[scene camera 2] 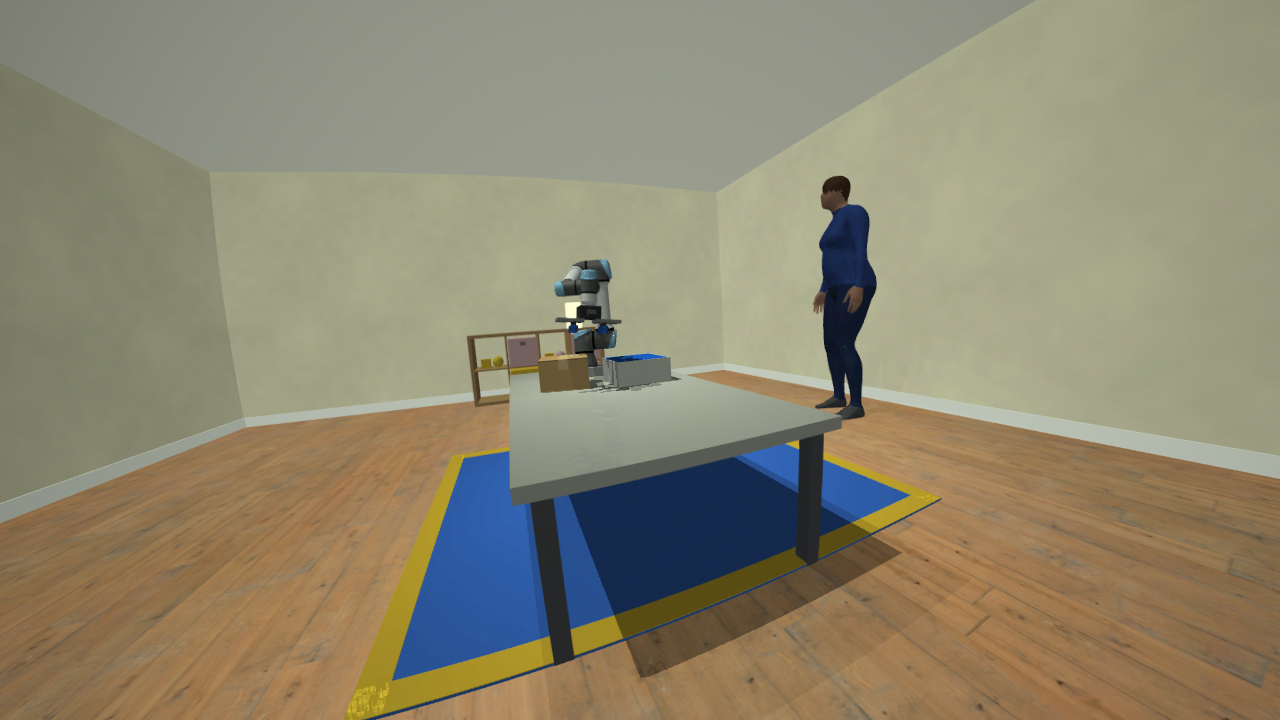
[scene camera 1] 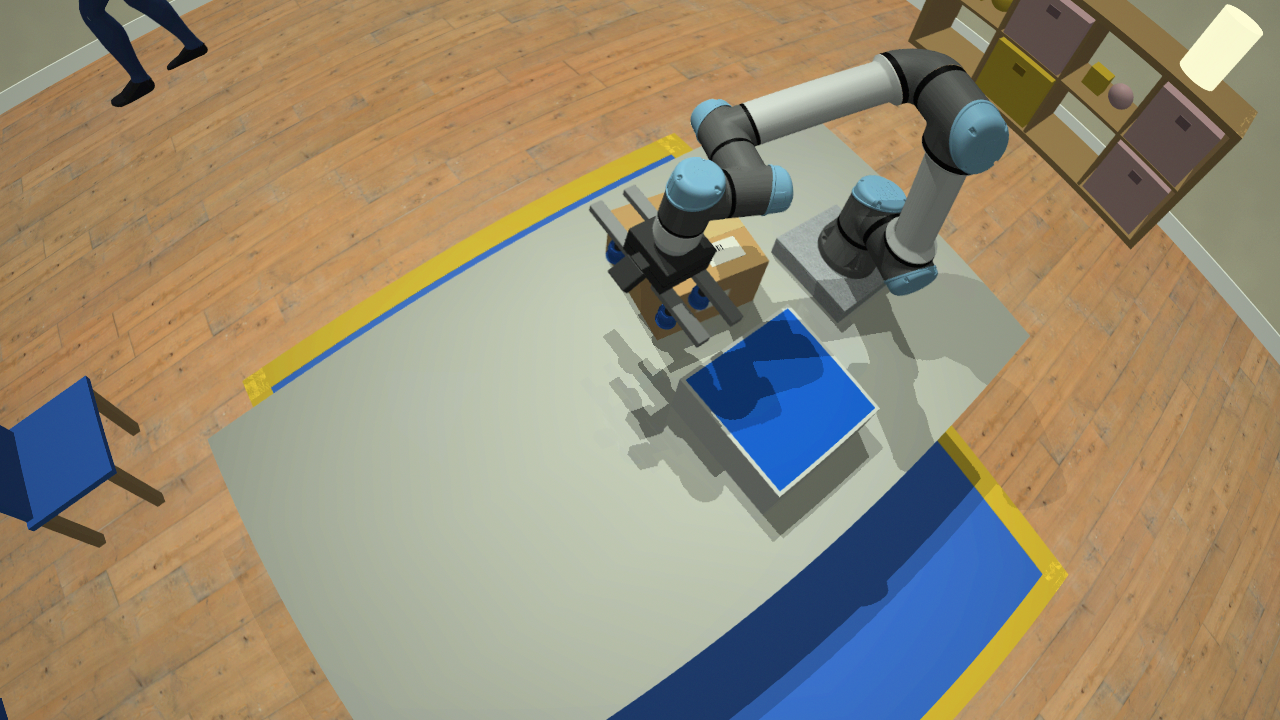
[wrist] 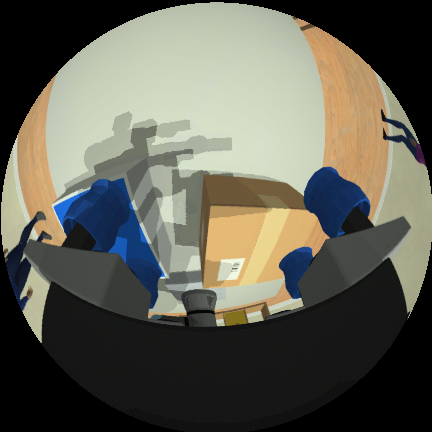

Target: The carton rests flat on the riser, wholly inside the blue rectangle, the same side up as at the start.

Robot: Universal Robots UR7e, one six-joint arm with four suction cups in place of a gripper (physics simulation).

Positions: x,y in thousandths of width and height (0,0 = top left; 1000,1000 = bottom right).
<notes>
My suction head (wrist: 235,487) carries nothing. The cup is 29 cm from the middle of a brown carton (scene camera 1: 577,370), above it. On the table rests a riser (scene camera 1: 603,566).
The brown carton is seen too in scene camera 2 (scene camera 2: 441,517) and in the wrist view (wrist: 573,522). The riser shows as well in scene camera 2 (scene camera 2: 493,515) and in the wrist view (wrist: 332,545).
</notes>
